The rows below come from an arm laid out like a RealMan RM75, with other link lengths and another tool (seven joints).
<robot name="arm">
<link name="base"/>
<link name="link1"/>
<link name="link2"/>
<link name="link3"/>
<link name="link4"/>
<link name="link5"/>
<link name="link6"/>
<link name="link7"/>
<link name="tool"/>
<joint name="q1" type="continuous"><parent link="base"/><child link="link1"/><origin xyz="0 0 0.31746" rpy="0 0 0"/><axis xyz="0 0 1"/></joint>
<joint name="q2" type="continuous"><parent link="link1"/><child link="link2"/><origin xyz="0 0 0" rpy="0 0 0"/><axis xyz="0 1 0"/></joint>
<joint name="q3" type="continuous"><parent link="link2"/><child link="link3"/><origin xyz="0 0 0.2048" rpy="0 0 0"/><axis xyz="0 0 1"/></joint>
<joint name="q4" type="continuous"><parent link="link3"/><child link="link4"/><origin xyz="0 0 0" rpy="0 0 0"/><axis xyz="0 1 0"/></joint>
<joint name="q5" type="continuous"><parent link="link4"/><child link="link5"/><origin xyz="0 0 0.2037" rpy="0 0 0"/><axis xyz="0 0 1"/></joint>
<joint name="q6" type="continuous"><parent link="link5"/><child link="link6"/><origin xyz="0 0 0" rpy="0 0 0"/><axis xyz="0 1 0"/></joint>
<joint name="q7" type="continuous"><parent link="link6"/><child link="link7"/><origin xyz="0 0 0.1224" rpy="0 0 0"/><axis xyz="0 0 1"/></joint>
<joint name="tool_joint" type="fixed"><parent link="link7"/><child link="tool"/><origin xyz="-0.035 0.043 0.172" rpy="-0.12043 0 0.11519"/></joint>
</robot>
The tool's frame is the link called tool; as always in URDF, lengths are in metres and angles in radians. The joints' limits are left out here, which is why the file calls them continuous.
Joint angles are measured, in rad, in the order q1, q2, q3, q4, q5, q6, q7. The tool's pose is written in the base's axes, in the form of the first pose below.
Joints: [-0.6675, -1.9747, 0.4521, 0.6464, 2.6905, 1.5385, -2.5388]
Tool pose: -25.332, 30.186, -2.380, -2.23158, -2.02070, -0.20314
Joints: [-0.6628, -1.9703, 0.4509, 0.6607, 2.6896, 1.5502, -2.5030]
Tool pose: -25.597, 30.071, -1.957, -2.26498, -1.97594, -0.19486
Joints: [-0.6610, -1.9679, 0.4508, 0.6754, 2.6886, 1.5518, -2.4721]
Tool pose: -25.893, 30.248, -1.593, -2.29011, -1.92669, -0.18754
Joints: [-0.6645, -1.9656, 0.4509, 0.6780, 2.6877, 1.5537, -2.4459]
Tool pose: -25.912, 30.304, -1.466, -2.31842, -1.89001, -0.18164
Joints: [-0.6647, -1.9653, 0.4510, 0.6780, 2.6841, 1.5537, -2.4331]
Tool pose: -25.877, 30.324, -1.453, -2.33116, -1.87439, -0.18360
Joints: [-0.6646, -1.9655, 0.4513, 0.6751, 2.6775, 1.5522, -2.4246]
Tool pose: -25.754, 30.364, -1.508, -2.33982, -1.86581, -0.19123
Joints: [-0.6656, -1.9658, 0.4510, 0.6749, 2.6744, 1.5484, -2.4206]
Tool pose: -25.718, 30.513, -1.510, -2.34206, -1.85756, -0.19557
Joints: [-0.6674, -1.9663, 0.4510, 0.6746, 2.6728, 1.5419, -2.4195]
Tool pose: -25.725, 30.724, -1.520, -2.34043, -1.85044, -0.19825
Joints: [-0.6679, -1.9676, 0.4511, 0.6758, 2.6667, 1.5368, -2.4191]
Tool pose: -25.627, 30.960, -1.524, -2.33858, -1.84455, -0.20767
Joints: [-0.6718, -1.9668, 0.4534, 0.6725, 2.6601, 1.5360, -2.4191]
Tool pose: -25.371, 31.101, -1.559, -2.34421, -1.84075, -0.21492
